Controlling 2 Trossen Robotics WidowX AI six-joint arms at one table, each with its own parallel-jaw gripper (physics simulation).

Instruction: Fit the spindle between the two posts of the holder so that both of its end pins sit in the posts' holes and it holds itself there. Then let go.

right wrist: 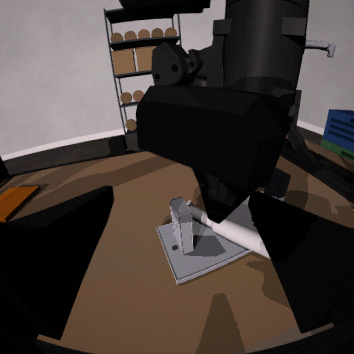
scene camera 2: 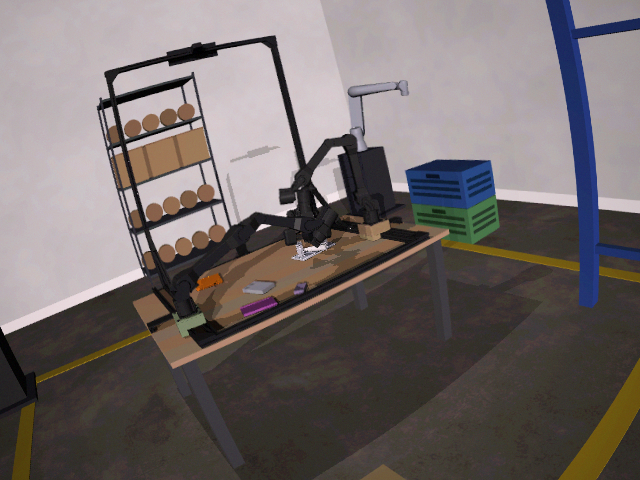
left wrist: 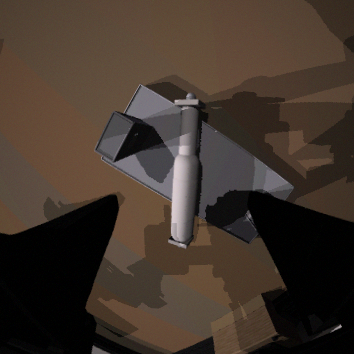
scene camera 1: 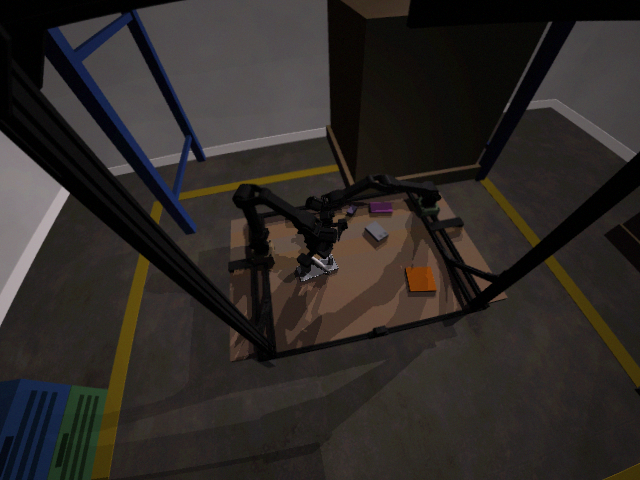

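Seen in the pictures: left gripper, fingertip midpoint: [right wrist: 232,196] [left wrist: 183,200] [scene camera 1: 318,258]; right gripper, fingertip midpoint: [right wrist: 182,195] [scene camera 2: 300,233] [left wrist: 12,222]; left arm's base at its link origin: [scene camera 2: 372,222] [scene camera 1: 261,249]; right arm's base at its link origin: [scene camera 2: 186,313] [scene camera 1: 428,203].
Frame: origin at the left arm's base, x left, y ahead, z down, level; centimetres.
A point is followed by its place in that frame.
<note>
The white spindle [scene camera 1: 321,264] @(y 27.2, x -11.3, z 3.5 cm) [left wrist: 185,195] @(y 25.3, x -9.3, z 3.3 cm) [right wrist: 240,235] @(y 25.6, x -8.3, z 3.6 cm) lies slantwise across the grey holder [scene camera 1: 308,276] @(y 20.4, x -15.4, z 5.6 cm) [scene camera 2: 305,256] @(y 31.2, x -7.8, z 5.5 cm) [left wrist: 225,150] @(y 25.1, x -14.5, z 5.5 cm) [right wrist: 200,268] @(y 30.5, x -6.5, z 5.5 cm), between its two posts. Both spindle ends reach past the baseplate's long edges in the left wrist view, with its pins apart from the post holes. One post stands left of the spindle there; the other is mostly hidden by a finger. My left gripper [left wrist: 183,200] @(y 26.3, x -10.1, z -0.7 cm) is open above the spindle, one finger to each side. My right gripper [right wrist: 182,195] @(y 31.9, x -5.5, z -5.3 cm) is open and empty, facing the holder from the side; one finger covers the spindle's near end in its view.
An orange block [scene camera 1: 421,279] @(y 71.0, x -26.1, z 5.4 cm) [scene camera 2: 210,282] @(y 70.5, x -22.3, z 5.4 cm) [right wrist: 17,201] @(y 66.4, x -24.5, z 5.4 cm), a grey block [scene camera 1: 376,231] @(y 58.1, x 3.6, z 4.9 cm) [scene camera 2: 259,287] @(y 58.8, x 6.3, z 4.9 cm), a magenta block [scene camera 1: 381,207] @(y 65.6, x 19.6, z 5.3 cm) [scene camera 2: 259,306] @(y 65.6, x 21.4, z 5.3 cm) and a small purple piece [scene camera 1: 352,210] @(y 49.2, x 20.0, z 4.9 cm) [scene camera 2: 300,288] @(y 49.8, x 22.3, z 4.8 cm) lie on the table. The two arms are close together over the holder.
</note>
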